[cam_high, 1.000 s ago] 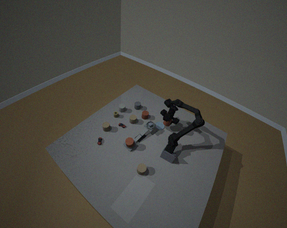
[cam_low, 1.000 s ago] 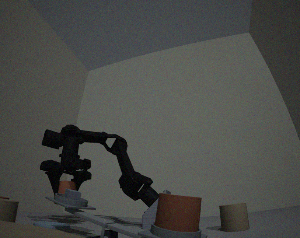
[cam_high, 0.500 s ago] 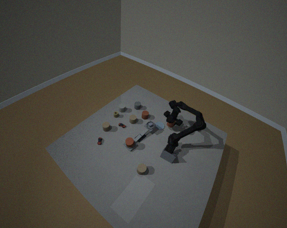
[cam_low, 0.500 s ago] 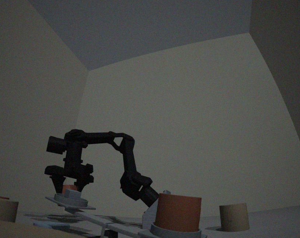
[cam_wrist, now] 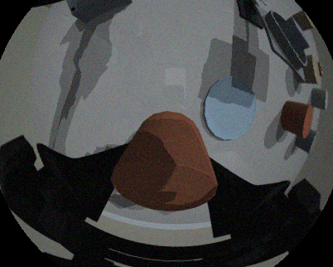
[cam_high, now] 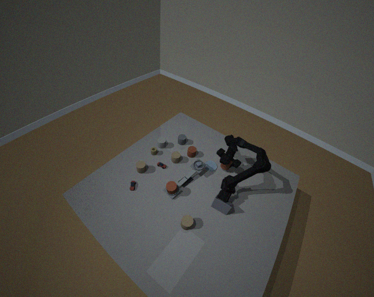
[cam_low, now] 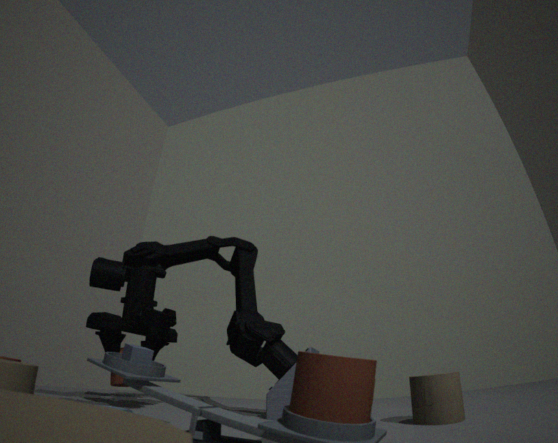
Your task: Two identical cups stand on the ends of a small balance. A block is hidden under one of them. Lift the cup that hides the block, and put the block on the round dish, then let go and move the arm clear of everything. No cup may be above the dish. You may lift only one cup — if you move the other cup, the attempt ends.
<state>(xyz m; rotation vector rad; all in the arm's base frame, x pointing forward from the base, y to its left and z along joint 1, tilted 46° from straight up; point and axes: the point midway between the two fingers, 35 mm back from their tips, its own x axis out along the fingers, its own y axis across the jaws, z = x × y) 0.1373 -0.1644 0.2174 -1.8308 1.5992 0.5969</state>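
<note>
My gripper tip is now 16 cm to the right of the grey block, 14 cm short of it and 3 cm below it. Also, from my gripper tip: pale blue round dish 10 cm ahead, 6 cm below, 5 cm to the left.
</note>
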